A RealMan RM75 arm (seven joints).
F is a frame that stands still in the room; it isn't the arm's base.
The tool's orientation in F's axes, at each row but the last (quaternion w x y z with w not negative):
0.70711 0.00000 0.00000 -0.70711
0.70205 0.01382 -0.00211 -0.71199
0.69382 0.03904 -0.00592 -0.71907
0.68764 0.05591 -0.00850 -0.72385
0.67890 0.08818 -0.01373 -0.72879
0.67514 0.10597 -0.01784 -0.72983
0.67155 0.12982 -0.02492 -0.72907
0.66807 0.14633 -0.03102 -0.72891
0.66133 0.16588 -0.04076 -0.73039
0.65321 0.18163 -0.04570 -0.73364
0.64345 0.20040 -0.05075 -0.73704
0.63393 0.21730 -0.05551 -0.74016
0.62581 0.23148 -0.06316 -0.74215
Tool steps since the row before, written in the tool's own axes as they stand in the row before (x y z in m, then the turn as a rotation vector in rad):
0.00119 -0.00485 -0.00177 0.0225 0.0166 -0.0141
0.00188 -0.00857 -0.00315 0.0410 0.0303 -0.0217
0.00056 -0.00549 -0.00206 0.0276 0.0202 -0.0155
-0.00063 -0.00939 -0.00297 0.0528 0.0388 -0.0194
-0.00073 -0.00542 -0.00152 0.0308 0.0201 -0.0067
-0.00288 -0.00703 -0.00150 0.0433 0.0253 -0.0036
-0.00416 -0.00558 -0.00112 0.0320 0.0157 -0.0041
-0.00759 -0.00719 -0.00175 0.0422 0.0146 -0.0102
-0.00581 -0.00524 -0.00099 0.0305 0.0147 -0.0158
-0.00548 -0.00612 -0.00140 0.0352 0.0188 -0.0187
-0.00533 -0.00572 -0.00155 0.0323 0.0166 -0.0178
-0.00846 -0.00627 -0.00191 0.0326 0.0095 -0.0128
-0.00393 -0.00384 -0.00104 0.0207 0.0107 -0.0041
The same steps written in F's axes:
-0.00485 -0.00119 -0.00177 0.0166 -0.0225 -0.0141
-0.00852 -0.00171 -0.00337 0.0302 -0.0411 -0.0217
-0.00536 -0.00026 -0.00242 0.0202 -0.0276 -0.0155
-0.00903 0.00133 -0.00374 0.0378 -0.0535 -0.0195
-0.00508 0.00130 -0.00217 0.0189 -0.0314 -0.0072
-0.00644 0.00364 -0.00228 0.0226 -0.0446 -0.0049
-0.00491 0.00480 -0.00161 0.0141 -0.0325 -0.0056
-0.00600 0.00848 -0.00210 0.0140 -0.0415 -0.0135
-0.00429 0.00649 -0.00130 0.0165 -0.0291 -0.0165
-0.00487 0.00645 -0.00203 0.0210 -0.0338 -0.0189
-0.00426 0.00640 -0.00209 0.0189 -0.0308 -0.0182
-0.00412 0.00970 -0.00183 0.0104 -0.0307 -0.0163
-0.00258 0.00477 -0.00135 0.0091 -0.0213 -0.0050

